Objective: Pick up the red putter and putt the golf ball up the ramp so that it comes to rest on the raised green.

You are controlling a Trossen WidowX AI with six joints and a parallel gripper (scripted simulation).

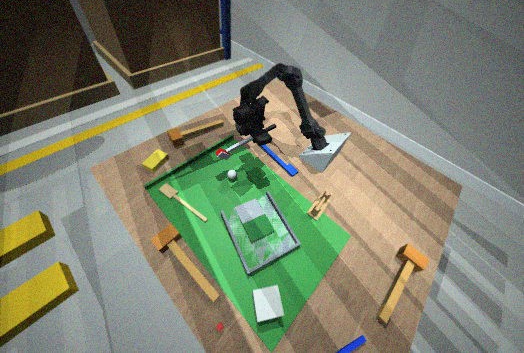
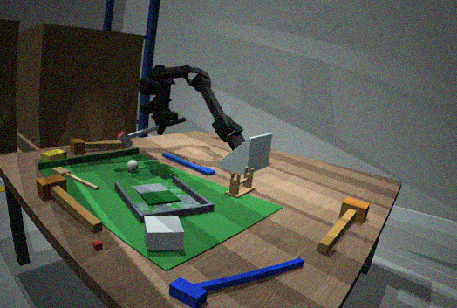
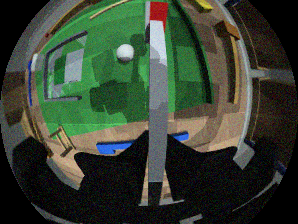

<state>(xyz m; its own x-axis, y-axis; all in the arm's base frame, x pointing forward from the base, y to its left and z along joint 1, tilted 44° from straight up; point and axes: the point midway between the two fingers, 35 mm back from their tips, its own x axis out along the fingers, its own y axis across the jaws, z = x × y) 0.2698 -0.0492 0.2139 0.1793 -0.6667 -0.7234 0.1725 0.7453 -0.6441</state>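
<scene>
The white golf ball is 140 mm ahead of my gripper tip, 40 mm to the left of it and 100 mm below it. From my gripper tip the other things lie so: red putter 40 mm ahead, 20 mm above; wooden stand 70 mm behind, 380 mm to the left, 90 mm below; wooden spatula 380 mm ahead, 120 mm below.
</scene>
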